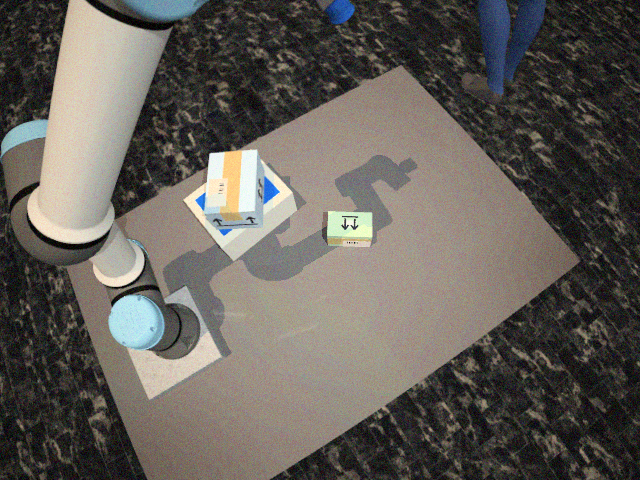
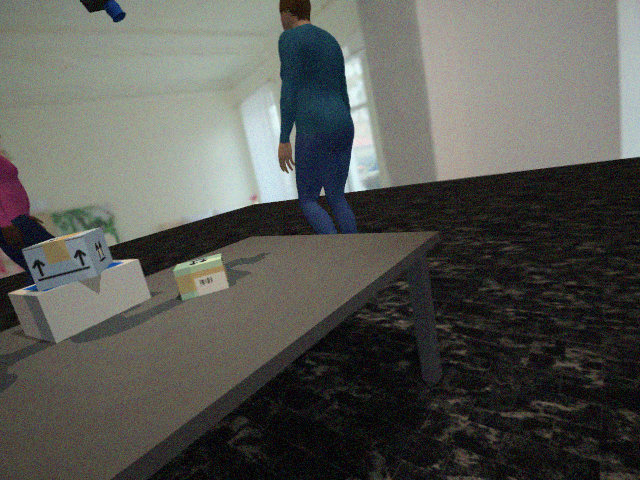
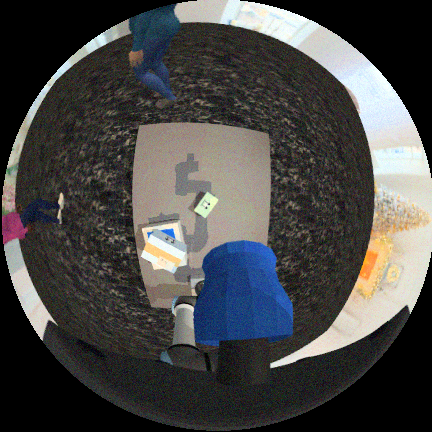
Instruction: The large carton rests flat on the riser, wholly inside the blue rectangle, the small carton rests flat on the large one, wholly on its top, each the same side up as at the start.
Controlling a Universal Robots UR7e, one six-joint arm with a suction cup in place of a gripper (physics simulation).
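Note:
The large carton [image 1: 233,188] [image 2: 69,260] [image 3: 164,250], pale blue and white with an orange band, lies on the white riser [image 1: 276,214] [image 2: 103,304] [image 3: 146,232]. It is turned askew to the blue rectangle [image 1: 270,190] [image 2: 114,264] [image 3: 170,233], and one lower corner reaches out over the riser's edge. Arrows on its sides point up. The small carton [image 1: 349,225] [image 2: 201,276] [image 3: 205,204], green with a tan band, rests on the table, apart from the riser, arrows on its top. My gripper [image 1: 342,14] [image 2: 118,15] [image 3: 239,248], a blue suction cup, hangs high above the table, open, touching neither carton.
The table [image 1: 413,289] [image 2: 258,330] [image 3: 240,165] carries the arm's base plate [image 1: 155,379] at one corner. The arm's shadow falls across the table by the cartons. A person [image 1: 496,46] [image 2: 317,108] [image 3: 155,50] stands beyond the far edge. Another person [image 2: 12,196] [image 3: 35,215] stands at the riser's side.

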